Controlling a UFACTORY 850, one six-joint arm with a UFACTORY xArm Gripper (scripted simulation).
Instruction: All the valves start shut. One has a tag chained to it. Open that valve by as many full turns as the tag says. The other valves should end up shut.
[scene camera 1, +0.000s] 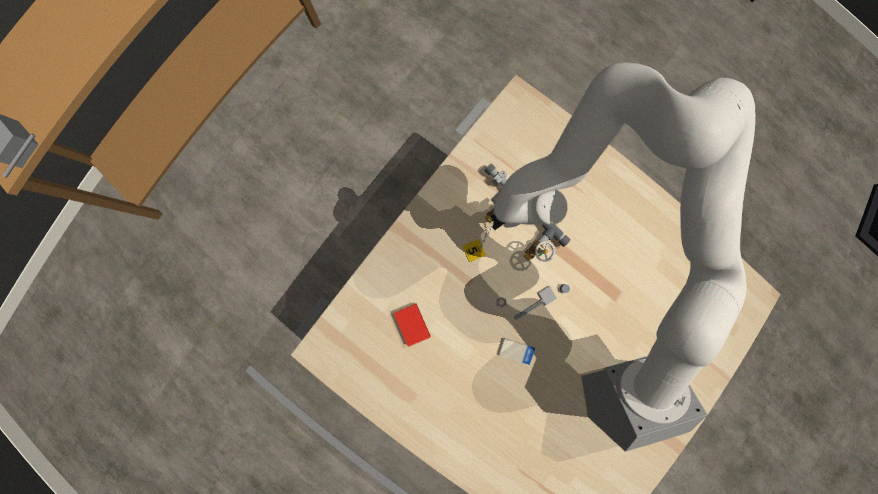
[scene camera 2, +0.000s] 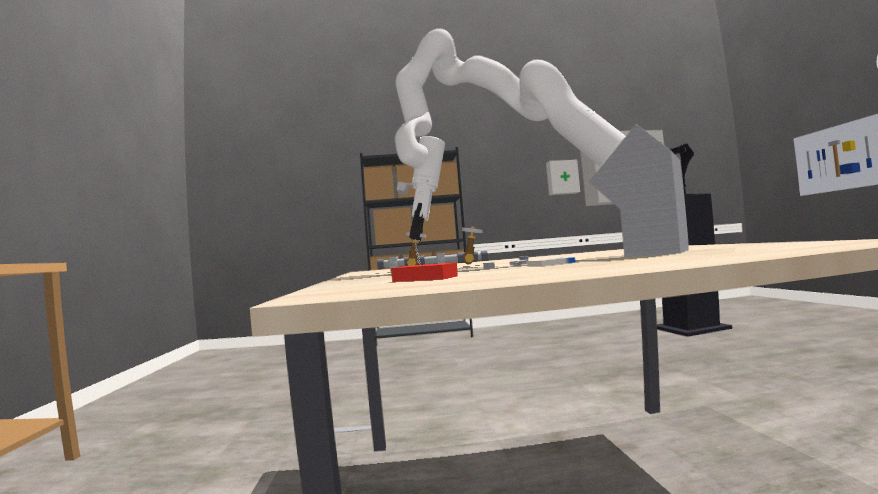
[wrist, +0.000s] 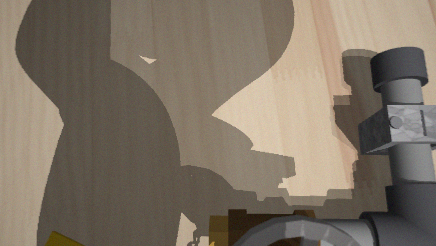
Scene:
red block: scene camera 1; scene camera 2; not seen in the wrist view (out of frame)
same spot on red block: (scene camera 1: 412, 325) = (scene camera 2: 422, 265)

